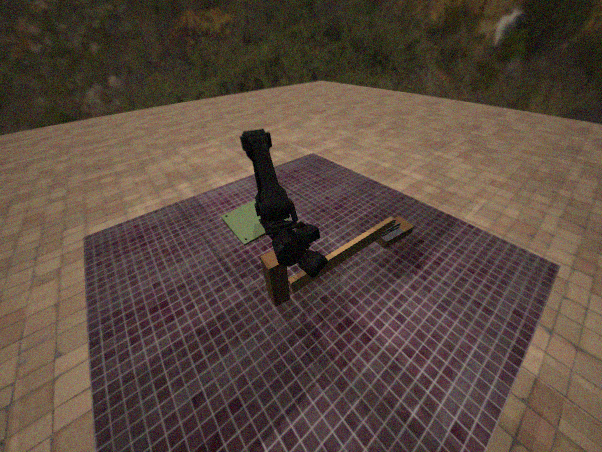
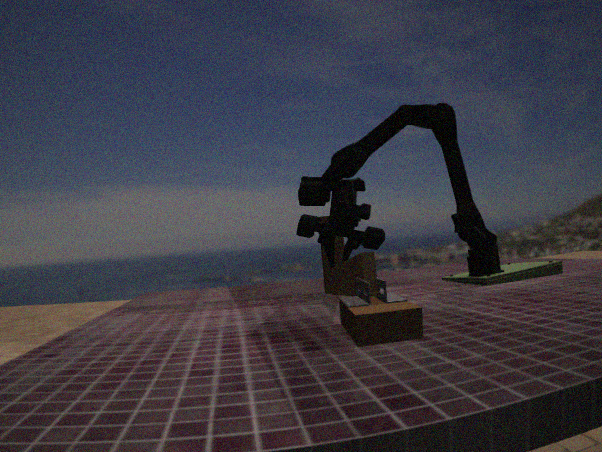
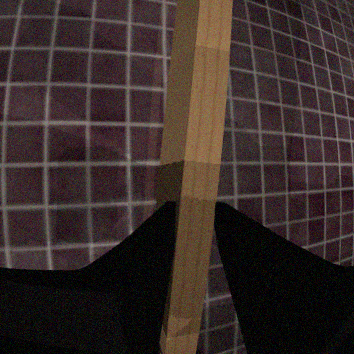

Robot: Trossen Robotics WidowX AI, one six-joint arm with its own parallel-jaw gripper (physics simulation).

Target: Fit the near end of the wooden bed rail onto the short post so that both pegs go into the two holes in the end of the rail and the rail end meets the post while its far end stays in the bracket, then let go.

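Frame: origin at the arm's base, x back, y right, z up, level; centimetres.
Seen in the pictures: gripper, fingertip midpoint: (image 3: 194, 209); arm's base, origin of the base link: (image 2: 486, 274).
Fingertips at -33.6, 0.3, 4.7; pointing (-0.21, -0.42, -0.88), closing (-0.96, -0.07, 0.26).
Pixels of each thing's middle, then the offset from my fingertips to it, as dx, dy, dz. Level surfaces: height alone.
- wooden bed rail, body centre: (image 2: 347, 278) (image 1: 345, 252) +0.2, -13.8, -1.3
- metal bracket, body centre: (image 2: 371, 299) (image 1: 387, 230) +0.6, -35.4, -2.6
- wooden block, body centre: (image 2: 376, 316) (image 1: 392, 231) +0.6, -38.4, -4.5
- purple tiled mat, its level: dz -6.3
The wooden bed rail (image 1: 350, 247) (image 2: 363, 265) (image 3: 207, 115) runs from beside the short post to the bracket. The short post (image 1: 277, 286) (image 2: 332, 282) stands upright. The rail's near end is low beside the post's face; the pegs and holes are hidden, and I cannot tell whether the end touches the post. The far end sits between the upright plates of the metal bracket (image 1: 394, 233) (image 2: 364, 288). My gripper (image 1: 311, 269) (image 2: 339, 261) (image 3: 194, 209) points down and is shut on the rail near its near end, one finger on each side.
The bracket is on a wooden block (image 1: 406, 229) (image 2: 385, 325). My arm's base stands on a green plate (image 1: 242, 225) (image 2: 530, 270) behind the post. The purple tiled mat (image 1: 320, 380) (image 2: 175, 380) (image 3: 70, 105) lies under everything.
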